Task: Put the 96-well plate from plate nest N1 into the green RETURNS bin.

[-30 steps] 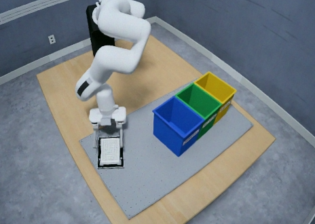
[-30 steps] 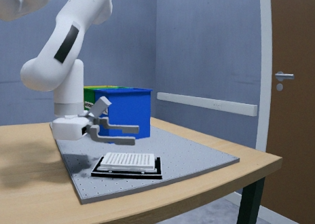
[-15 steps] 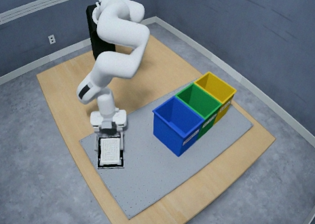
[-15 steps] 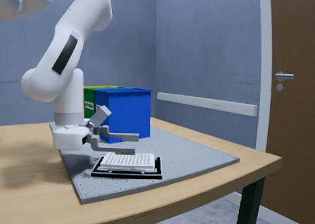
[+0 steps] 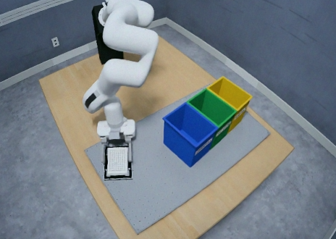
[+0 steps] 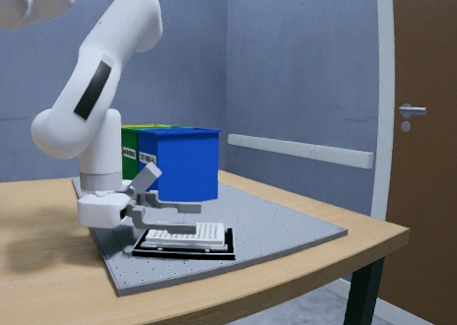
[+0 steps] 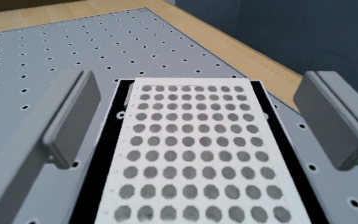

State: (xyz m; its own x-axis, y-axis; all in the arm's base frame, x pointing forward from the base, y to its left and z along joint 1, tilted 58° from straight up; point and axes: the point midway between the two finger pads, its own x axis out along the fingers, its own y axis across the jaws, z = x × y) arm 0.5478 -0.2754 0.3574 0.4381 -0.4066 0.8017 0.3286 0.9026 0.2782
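Now: the white 96-well plate 3 cm below my hand. The rest, counted from my hand: blue bin (14 cm ahead, 28 cm to the left, 4 cm above); black plate nest (4 cm below); green bin (14 cm ahead, 41 cm to the left, 4 cm above).
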